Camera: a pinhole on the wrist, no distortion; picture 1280 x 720 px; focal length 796.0 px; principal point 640.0 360.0 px. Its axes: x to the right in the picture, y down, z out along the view. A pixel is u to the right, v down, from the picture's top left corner.
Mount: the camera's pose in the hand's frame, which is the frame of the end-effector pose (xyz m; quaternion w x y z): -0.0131 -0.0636 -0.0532 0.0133 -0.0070 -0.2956 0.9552
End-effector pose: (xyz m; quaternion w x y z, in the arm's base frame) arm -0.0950 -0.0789 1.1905 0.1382 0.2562 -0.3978 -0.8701
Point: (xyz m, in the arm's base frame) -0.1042 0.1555 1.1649
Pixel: 897 298
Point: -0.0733 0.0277 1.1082
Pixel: 838 546
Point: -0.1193 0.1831 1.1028
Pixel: 792 494
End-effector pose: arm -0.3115 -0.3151 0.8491 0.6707 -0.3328 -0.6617 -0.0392
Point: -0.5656 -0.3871 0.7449
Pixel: 1078 127
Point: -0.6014 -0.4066 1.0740
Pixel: 259 509
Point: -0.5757 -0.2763 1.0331
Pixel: 178 161
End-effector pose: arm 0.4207 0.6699 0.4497 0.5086 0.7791 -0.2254 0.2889
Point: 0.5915 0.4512 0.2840
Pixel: 537 28
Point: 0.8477 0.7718 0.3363
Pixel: outside the picture
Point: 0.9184 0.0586 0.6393
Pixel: outside the picture
